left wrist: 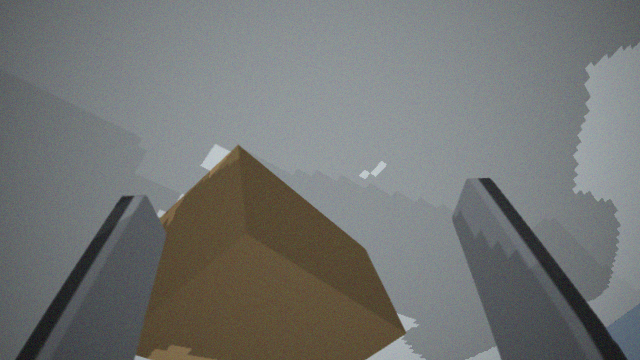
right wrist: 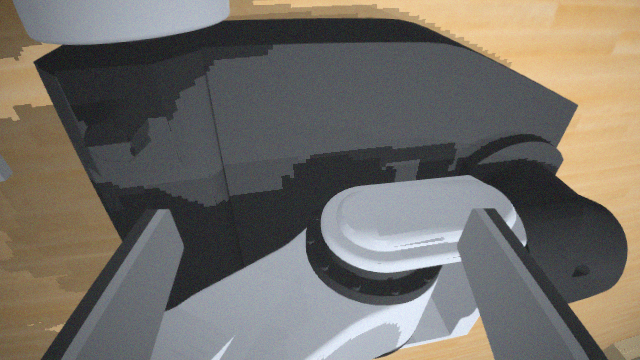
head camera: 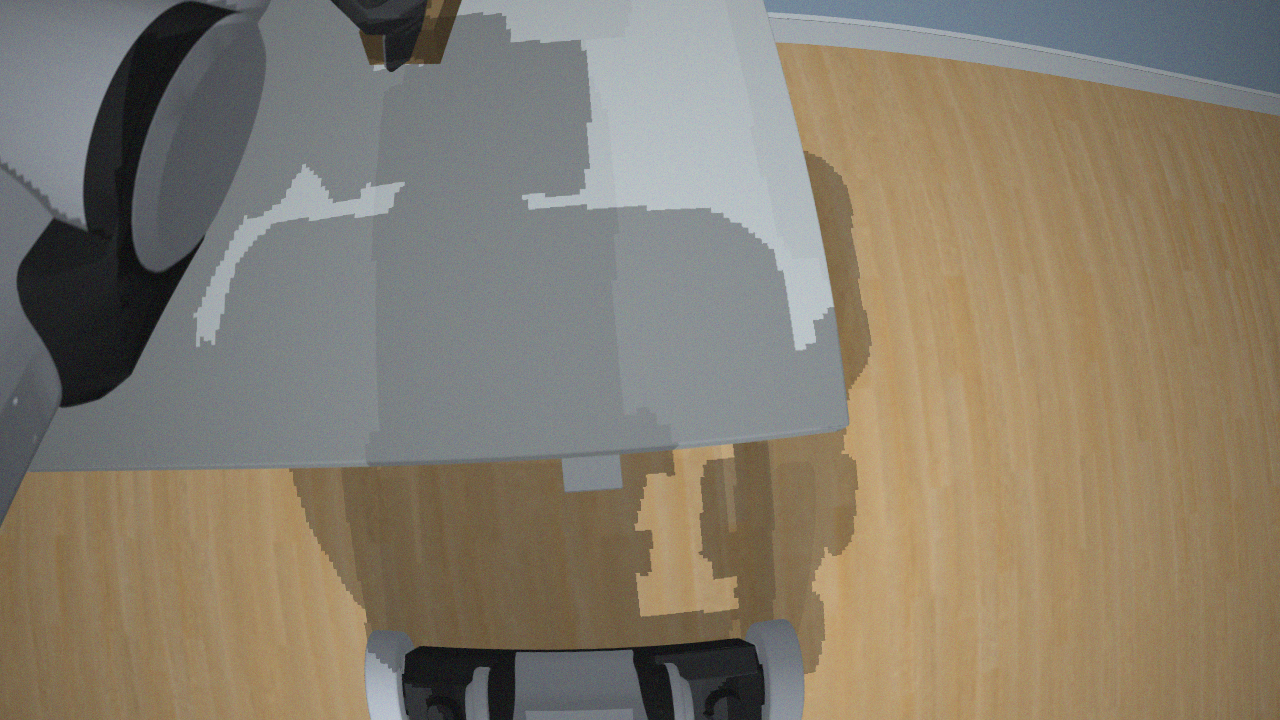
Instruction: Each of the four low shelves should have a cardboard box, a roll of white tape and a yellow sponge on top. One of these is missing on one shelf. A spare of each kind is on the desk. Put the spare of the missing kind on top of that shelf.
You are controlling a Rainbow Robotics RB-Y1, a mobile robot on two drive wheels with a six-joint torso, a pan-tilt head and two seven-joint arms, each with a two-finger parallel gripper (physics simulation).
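Frame: origin at the robot's base, x ahead, y left, z up, level; centimetres.
Where they show: left gripper, fingertip midpoint: (left wrist: 309,207) (head camera: 358,24); right gripper, fingertip midpoint: (right wrist: 321,228).
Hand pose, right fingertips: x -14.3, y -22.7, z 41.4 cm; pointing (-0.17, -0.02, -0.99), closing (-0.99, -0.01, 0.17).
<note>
After its pixels a point has its place.
A brown cardboard box (head camera: 440,34) {x 57.4, y 8.0, z 74.8 cm} (left wrist: 260,280) {x 58.7, y 12.8, z 77.1 cm} is on the grey desk (head camera: 492,313) {x 36.4, y 3.4, z 72.1 cm} (left wrist: 350,75) {x 59.0, y 18.8, z 72.1 cm}, cut off by the top edge of the head view and the bottom edge of the left wrist view. My left gripper (head camera: 396,51) (left wrist: 309,207) {x 59.4, y 14.8, z 75.4 cm} is open at the box. In the left wrist view the box shows between the two fingers, closer to the left-hand finger, with a gap to the right-hand one. Whether a finger touches it I cannot tell. My right gripper (right wrist: 321,228) {x -14.3, y -22.7, z 41.4 cm} is open and empty, away from the desk. The tape, the sponge and the low shelves do not show.
The desk's near edge and right-hand edge show in the head view, with wooden floor (head camera: 1029,358) {x 46.5, y -81.1, z 0.1 cm} beyond them. A blue wall (head camera: 1118,35) {x 112.0, y -117.4, z 18.9 cm} stands at the top right. My own base (right wrist: 350,100) {x -22.3, y -16.4, z 16.9 cm} and arm parts lie below the right gripper.
</note>
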